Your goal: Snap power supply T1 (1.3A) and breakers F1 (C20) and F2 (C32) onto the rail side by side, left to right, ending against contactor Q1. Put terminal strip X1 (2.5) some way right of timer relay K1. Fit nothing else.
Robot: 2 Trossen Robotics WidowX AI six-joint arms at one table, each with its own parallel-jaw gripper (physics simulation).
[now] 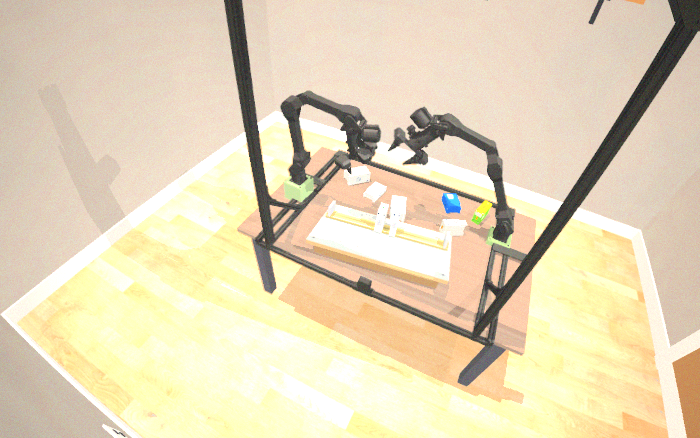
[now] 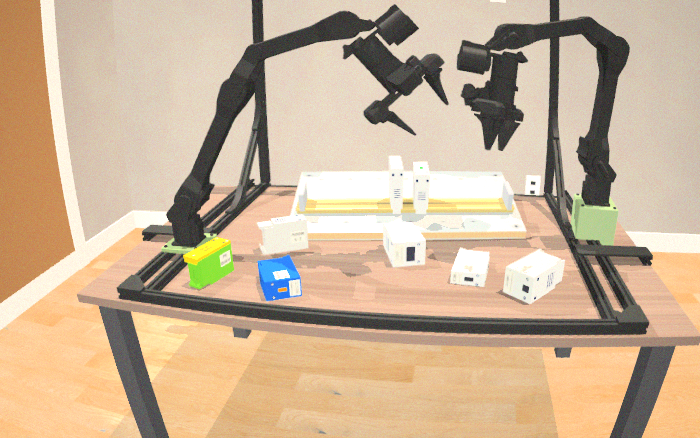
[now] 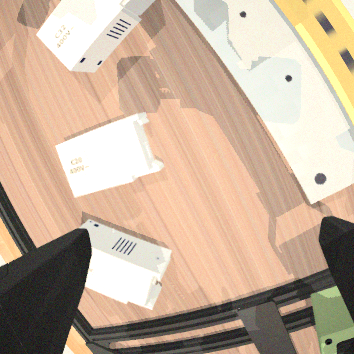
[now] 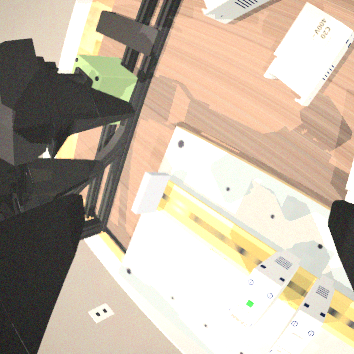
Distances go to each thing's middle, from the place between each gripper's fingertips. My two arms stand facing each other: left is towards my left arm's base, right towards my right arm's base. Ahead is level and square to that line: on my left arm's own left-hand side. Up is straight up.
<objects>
Now: the yellow rail (image 2: 375,203) 240 mm below my right hand, 180 mm behind it and 30 mm to the right of it. Also, from my right hand: white baseplate (image 2: 470,225) (250 mm below, 230 mm behind, 20 mm to the right); white mounting plate with rail (image 2: 302,195) (240 mm below, 230 mm behind, 20 mm to the right); white box (image 2: 282,234) (310 mm to the right, 260 mm below, 60 mm behind).
I see my left gripper 15 cm past the yellow rail, 17 cm to the left of it and 17 cm above it. From my left hand the other things lie so: white baseplate 20 cm behind, 17 cm to the right, 18 cm below; white mounting plate with rail 20 cm behind, 17 cm to the right, 17 cm below; white box 2 cm behind, 46 cm to the right, 19 cm below.
</objects>
